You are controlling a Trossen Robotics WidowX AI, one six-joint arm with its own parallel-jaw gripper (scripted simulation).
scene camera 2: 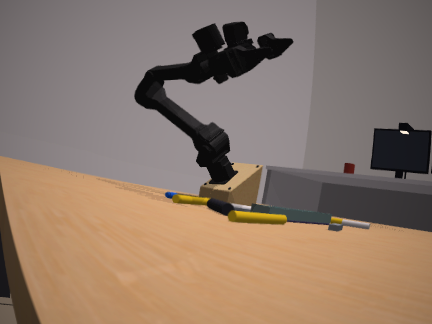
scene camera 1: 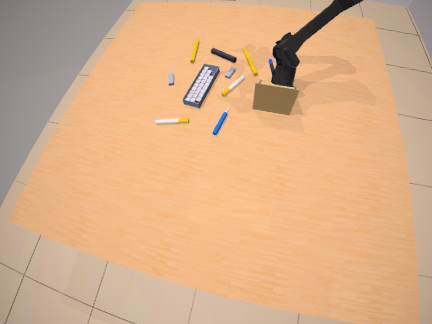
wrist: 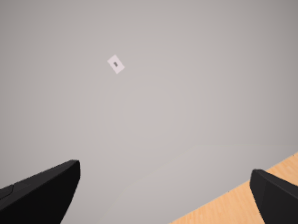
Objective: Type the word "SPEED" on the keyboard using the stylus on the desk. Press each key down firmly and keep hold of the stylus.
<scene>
my gripper: scene camera 2; wrist; not seen in scene camera 1 (out of frame)
same spot on my gripper: [wrist: 53, 189] = [scene camera 2: 282, 40]
</scene>
